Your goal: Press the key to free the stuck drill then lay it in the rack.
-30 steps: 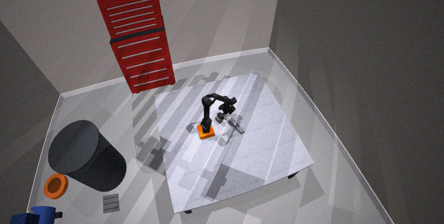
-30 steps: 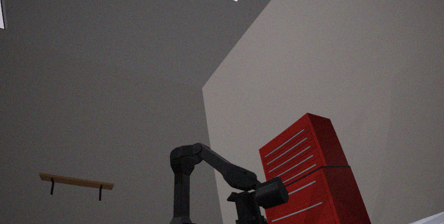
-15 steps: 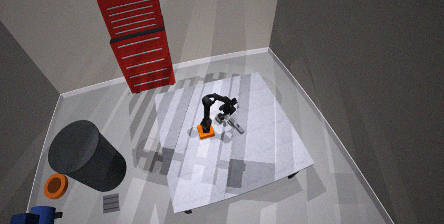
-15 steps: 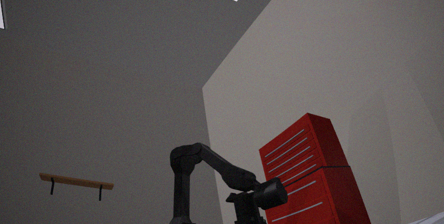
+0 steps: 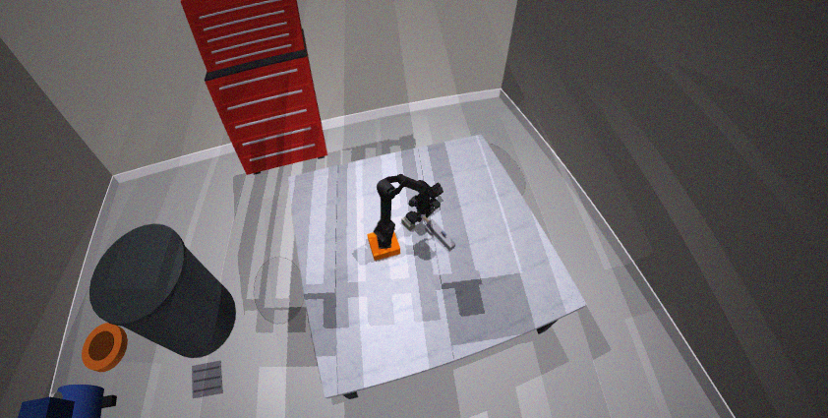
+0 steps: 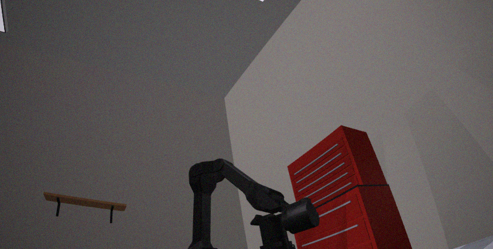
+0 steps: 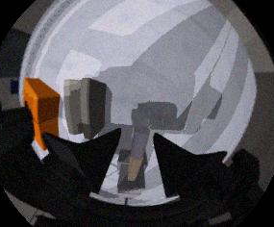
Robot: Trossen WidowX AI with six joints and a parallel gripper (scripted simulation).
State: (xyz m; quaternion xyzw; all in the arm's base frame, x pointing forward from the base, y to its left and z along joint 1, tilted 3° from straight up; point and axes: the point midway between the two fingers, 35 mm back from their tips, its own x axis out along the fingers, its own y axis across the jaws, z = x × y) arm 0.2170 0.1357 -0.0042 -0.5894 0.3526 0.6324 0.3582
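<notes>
The drill lies 2 cm ahead of my gripper tip, 3 cm to the right of it and 3 cm above it. Also, from my gripper tip: long grey fixture (7 cm ahead, 12 cm to the right, 2 cm above); then holder block (8 cm behind, 1 cm to the right); then dark key (8 cm ahead, 14 cm to the right, 4 cm above).
</notes>
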